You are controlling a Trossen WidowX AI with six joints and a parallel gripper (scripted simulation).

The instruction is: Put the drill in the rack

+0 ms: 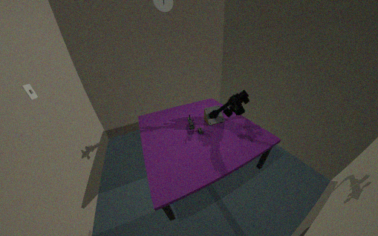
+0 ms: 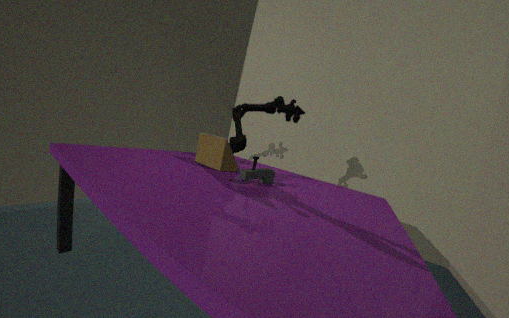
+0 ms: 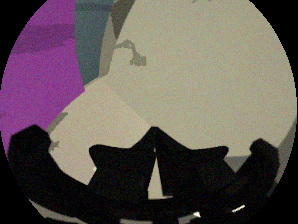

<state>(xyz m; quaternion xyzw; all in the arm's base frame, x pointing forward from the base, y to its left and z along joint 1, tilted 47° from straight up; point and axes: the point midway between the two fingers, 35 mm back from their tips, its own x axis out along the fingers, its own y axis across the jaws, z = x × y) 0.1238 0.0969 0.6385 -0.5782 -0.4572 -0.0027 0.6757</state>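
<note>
My gripper tip is now 140 mm short of the drill, 570 mm to the left of it and 410 mm above it. From my gripper tip the other things lie so: grey fixture block 140 mm ahead, 590 mm to the right, 420 mm below.
</note>
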